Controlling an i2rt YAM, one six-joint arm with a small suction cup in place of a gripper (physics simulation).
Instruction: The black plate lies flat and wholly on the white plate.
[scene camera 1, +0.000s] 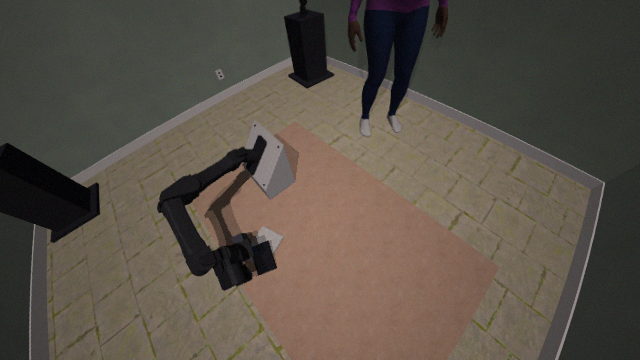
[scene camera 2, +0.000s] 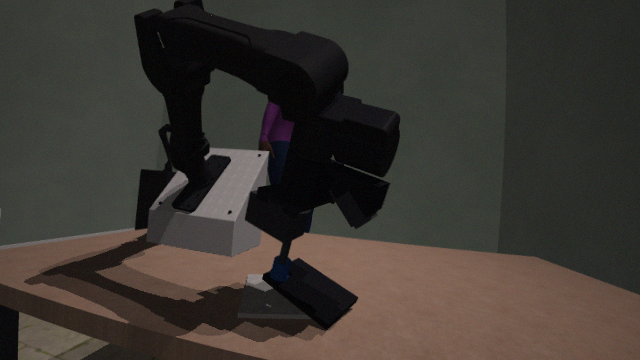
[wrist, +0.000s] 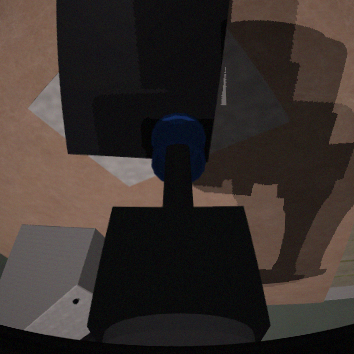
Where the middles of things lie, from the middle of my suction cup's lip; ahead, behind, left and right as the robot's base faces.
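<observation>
Black plate (scene camera 2: 323, 300): from my suction cup, 4 cm ahead, 1 cm to the left, 2 cm below.
</observation>
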